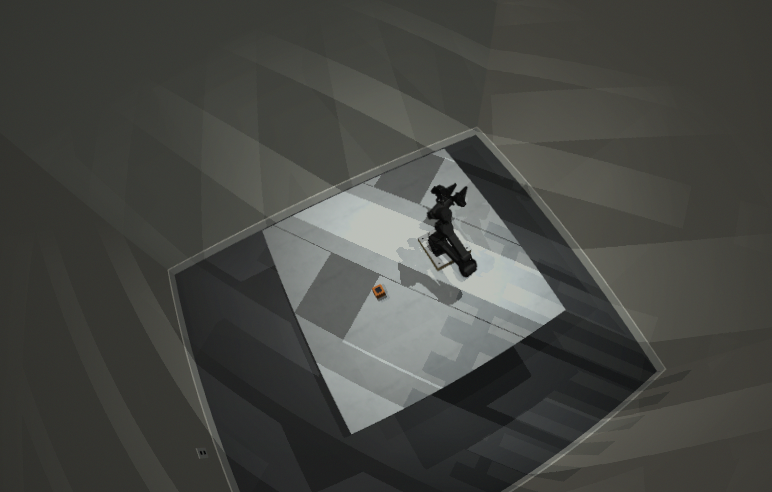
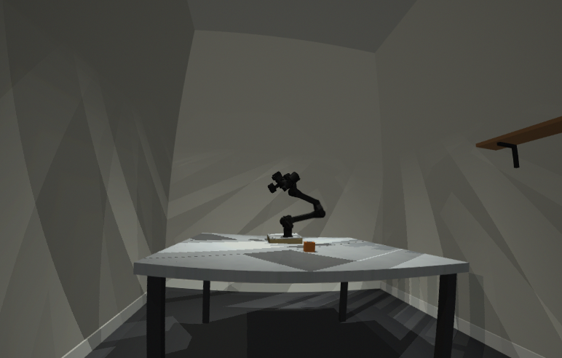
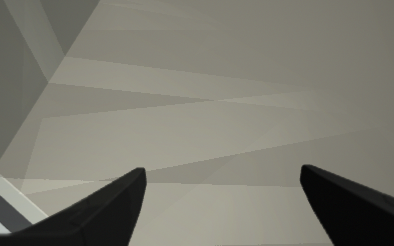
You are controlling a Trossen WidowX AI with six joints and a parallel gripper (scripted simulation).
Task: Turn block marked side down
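Now: the orange block 53 cm ahead of my gripper tip, 39 cm below it and 17 cm to the left of it.
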